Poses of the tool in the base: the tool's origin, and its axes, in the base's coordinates. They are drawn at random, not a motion.
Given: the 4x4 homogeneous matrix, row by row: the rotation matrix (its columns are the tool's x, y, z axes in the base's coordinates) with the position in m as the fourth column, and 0 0 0 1 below. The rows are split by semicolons.
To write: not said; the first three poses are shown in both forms.
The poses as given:
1: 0.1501 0.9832 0.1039 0.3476; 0.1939 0.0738 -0.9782 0.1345; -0.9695 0.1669 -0.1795 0.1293; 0 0 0 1
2: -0.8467 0.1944 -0.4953 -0.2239; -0.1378 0.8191 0.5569 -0.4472; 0.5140 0.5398 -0.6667 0.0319; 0 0 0 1
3: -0.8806 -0.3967 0.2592 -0.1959; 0.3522 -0.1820 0.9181 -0.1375; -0.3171 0.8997 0.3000 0.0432; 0 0 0 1
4: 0.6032 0.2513 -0.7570 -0.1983; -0.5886 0.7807 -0.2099 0.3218; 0.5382 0.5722 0.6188 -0.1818; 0 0 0 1
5: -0.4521 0.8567 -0.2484 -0.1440; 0.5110 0.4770 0.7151 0.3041; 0.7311 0.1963 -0.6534 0.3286; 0 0 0 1
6: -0.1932 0.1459 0.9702 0.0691; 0.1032 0.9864 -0.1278 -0.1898; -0.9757 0.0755 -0.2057 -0.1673; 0 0 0 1
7: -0.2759 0.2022 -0.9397 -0.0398; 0.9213 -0.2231 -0.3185 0.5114; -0.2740 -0.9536 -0.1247 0.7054; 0 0 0 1
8: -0.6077 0.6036 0.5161 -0.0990; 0.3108 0.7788 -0.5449 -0.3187; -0.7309 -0.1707 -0.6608 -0.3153; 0 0 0 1
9: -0.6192 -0.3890 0.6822 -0.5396; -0.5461 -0.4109 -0.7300 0.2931; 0.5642 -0.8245 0.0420 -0.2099; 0 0 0 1
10: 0.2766 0.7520 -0.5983 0.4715; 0.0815 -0.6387 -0.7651 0.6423; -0.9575 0.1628 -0.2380 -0.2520; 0 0 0 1
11: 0.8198 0.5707 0.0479 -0.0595; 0.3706 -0.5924 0.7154 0.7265; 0.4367 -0.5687 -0.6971 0.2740; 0 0 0 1
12: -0.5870 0.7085 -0.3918 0.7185; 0.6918 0.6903 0.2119 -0.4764; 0.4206 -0.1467 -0.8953 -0.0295; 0 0 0 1
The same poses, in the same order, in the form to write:
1: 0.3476 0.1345 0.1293 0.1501 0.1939 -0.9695 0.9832 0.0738 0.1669
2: -0.2239 -0.4472 0.0319 -0.8467 -0.1378 0.5140 0.1944 0.8191 0.5398
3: -0.1959 -0.1375 0.0432 -0.8806 0.3522 -0.3171 -0.3967 -0.1820 0.8997
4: -0.1983 0.3218 -0.1818 0.6032 -0.5886 0.5382 0.2513 0.7807 0.5722
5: -0.1440 0.3041 0.3286 -0.4521 0.5110 0.7311 0.8567 0.4770 0.1963
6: 0.0691 -0.1898 -0.1673 -0.1932 0.1032 -0.9757 0.1459 0.9864 0.0755
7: -0.0398 0.5114 0.7054 -0.2759 0.9213 -0.2740 0.2022 -0.2231 -0.9536
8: -0.0990 -0.3187 -0.3153 -0.6077 0.3108 -0.7309 0.6036 0.7788 -0.1707
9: -0.5396 0.2931 -0.2099 -0.6192 -0.5461 0.5642 -0.3890 -0.4109 -0.8245
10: 0.4715 0.6423 -0.2520 0.2766 0.0815 -0.9575 0.7520 -0.6387 0.1628
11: -0.0595 0.7265 0.2740 0.8198 0.3706 0.4367 0.5707 -0.5924 -0.5687
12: 0.7185 -0.4764 -0.0295 -0.5870 0.6918 0.4206 0.7085 0.6903 -0.1467
